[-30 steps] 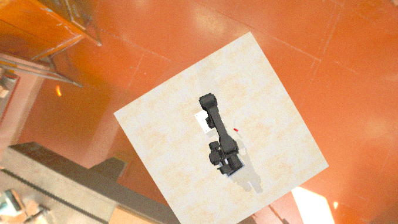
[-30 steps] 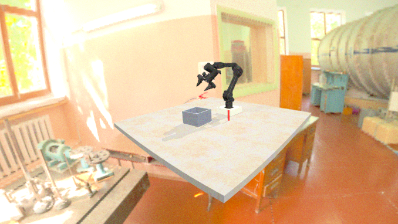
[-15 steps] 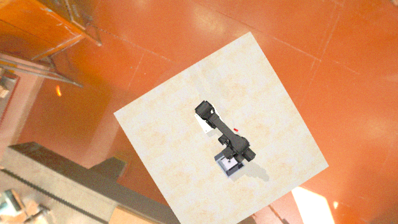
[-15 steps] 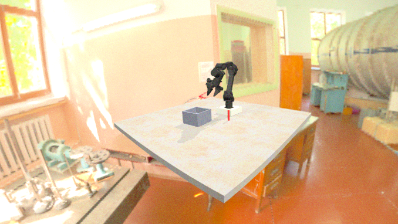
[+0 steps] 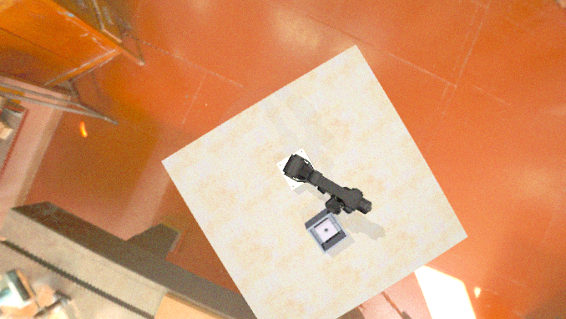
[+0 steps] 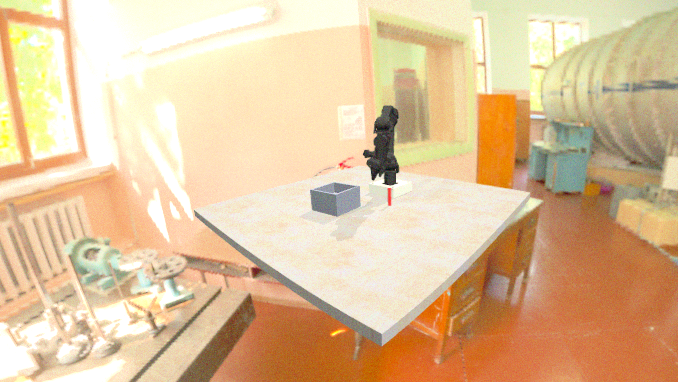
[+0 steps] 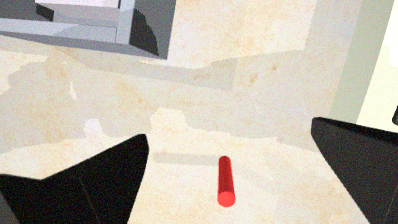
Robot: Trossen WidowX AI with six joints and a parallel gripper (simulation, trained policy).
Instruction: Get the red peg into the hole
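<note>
The red peg is 8 cm below my gripper tip, 6 cm to the left of it and 2 cm behind it. Also, from my gripper tip: grey box: 17 cm ahead, 10 cm to the right, 9 cm below; then pale plate: 17 cm ahead, 10 cm to the right, 8 cm below.
</note>
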